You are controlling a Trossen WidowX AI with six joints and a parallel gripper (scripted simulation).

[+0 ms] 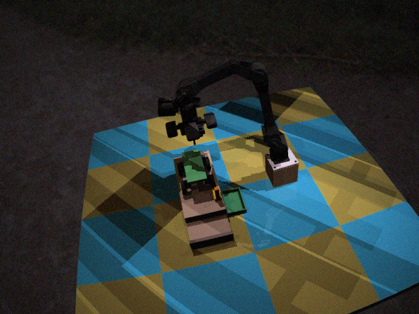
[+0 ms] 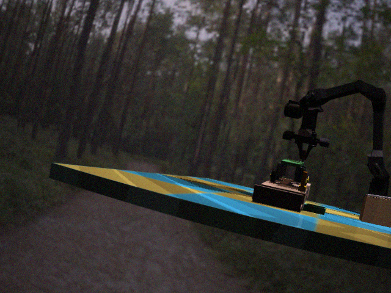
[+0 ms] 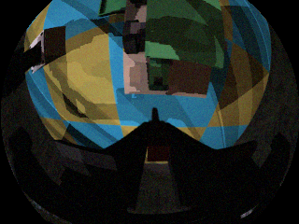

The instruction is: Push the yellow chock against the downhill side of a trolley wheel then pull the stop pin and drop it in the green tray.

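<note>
My gripper tip is now 5 cm past the yellow chock, 21 cm to the right of it and 10 cm above it. From my gripper tip the other things lie so: red-headed stop pin right at my gripper tip; green tray 11 cm behind, 21 cm to the left, 19 cm below; trolley 1 cm ahead, 13 cm to the left, 7 cm below.
</note>
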